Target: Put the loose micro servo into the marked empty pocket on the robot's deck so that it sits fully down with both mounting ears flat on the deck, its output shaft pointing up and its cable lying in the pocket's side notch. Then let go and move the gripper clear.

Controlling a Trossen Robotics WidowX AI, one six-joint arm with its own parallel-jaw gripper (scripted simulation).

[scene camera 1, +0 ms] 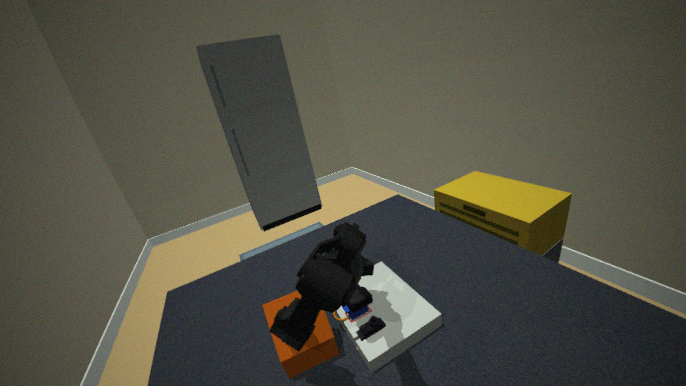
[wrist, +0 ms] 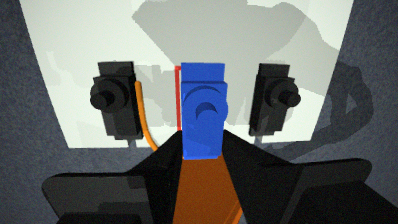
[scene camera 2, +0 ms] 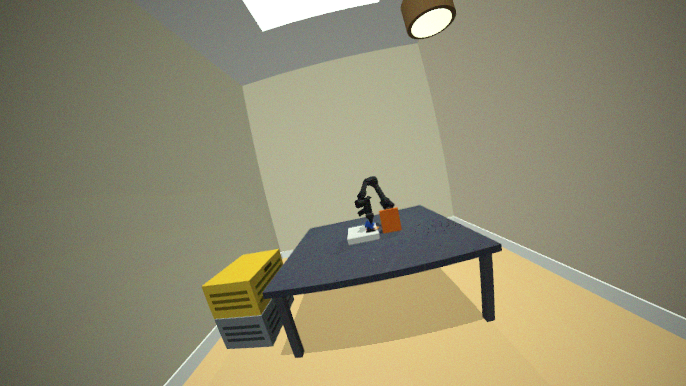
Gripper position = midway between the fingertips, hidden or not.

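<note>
You'd find my gripper at (wrist: 201, 134), and there's a blue micro servo (wrist: 204, 107). I can see a white deck (scene camera 1: 409, 318) (wrist: 64, 44), and there's a black servo (wrist: 263, 118) too.
</note>
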